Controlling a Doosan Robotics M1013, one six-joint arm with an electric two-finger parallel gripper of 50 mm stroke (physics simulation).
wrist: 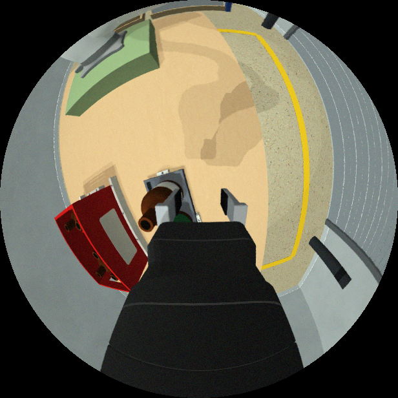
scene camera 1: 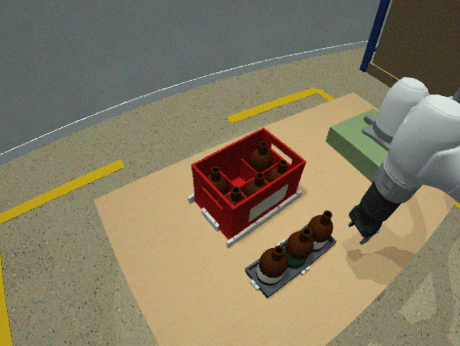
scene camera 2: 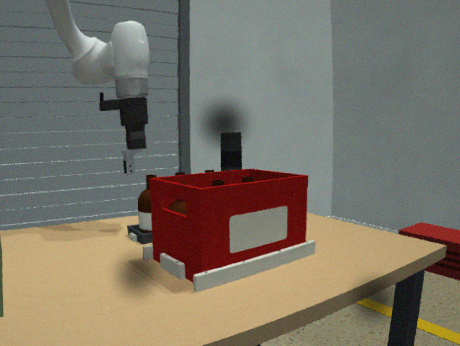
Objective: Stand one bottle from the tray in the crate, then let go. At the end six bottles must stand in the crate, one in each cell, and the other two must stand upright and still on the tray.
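Pixels of known places: gripper, fingertip midpoint: (scene camera 1: 357, 233) (scene camera 2: 129, 173); arm's base, origin of the base link: (scene camera 1: 387, 137).
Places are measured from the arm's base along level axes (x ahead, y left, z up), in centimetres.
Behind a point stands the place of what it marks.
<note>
The red crate (scene camera 1: 220, 210) @(y -7.6, x 78.6, z 3.2 cm) (scene camera 2: 175, 235) @(y -14.2, x 51.7, z 0.0 cm) (wrist: 92, 225) holds several brown bottles, one per cell; the middle cell of its back row in scene camera 1 is empty. The dark tray (scene camera 1: 287, 281) @(y 17.4, x 73.5, z -5.2 cm) (wrist: 186, 187) holds three upright bottles: a white-labelled one (scene camera 1: 272, 265) @(y 13.3, x 77.6, z 4.3 cm) at one end, a green-labelled one (scene camera 1: 299, 246) @(y 13.4, x 68.7, z 4.3 cm) (wrist: 181, 218) in the middle, and a white-labelled one (scene camera 1: 321, 230) @(y 13.4, x 60.3, z 4.1 cm) (scene camera 2: 145, 205) @(y 9.7, x 55.4, z 1.3 cm) (wrist: 156, 200) at the end nearest the gripper. My gripper (scene camera 1: 357, 234) @(y 21.2, x 55.6, z 8.1 cm) (scene camera 2: 128, 171) @(y 21.2, x 55.6, z 8.1 cm) (wrist: 200, 196) is open and empty, pointing down, beside that end bottle and higher than its neck.
White strips (scene camera 1: 265, 219) (scene camera 2: 255, 266) run along the foot of the crate. A green block (scene camera 1: 352, 142) @(y -6.4, x 18.8, z 0.6 cm) (wrist: 115, 82) lies under the arm's base on the wooden table (scene camera 1: 165, 260) @(y -7.6, x 97.6, z -7.6 cm) (scene camera 2: 75, 300) @(y -16.9, x 31.3, z -7.6 cm). The crate walls rise around the bottles, whose necks stand near rim height.
</note>
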